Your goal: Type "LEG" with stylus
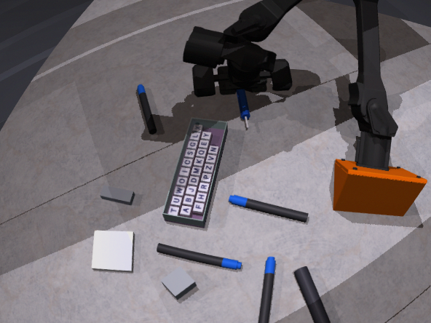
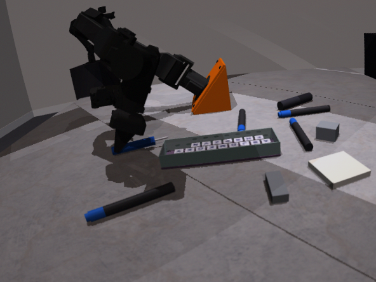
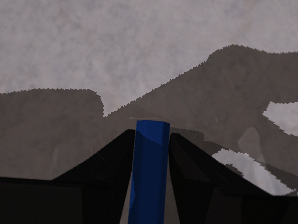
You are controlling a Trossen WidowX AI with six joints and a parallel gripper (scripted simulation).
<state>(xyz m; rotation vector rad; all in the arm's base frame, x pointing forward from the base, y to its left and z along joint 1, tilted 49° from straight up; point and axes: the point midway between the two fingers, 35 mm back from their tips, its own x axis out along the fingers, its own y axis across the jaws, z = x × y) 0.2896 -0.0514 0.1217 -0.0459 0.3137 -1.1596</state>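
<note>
My gripper tip is 3 cm past the stylus and 6 cm to the right of it. The rest, counted from my gripper tip: beige pad 10 cm ahead, 41 cm to the left, 1 cm below.
</note>
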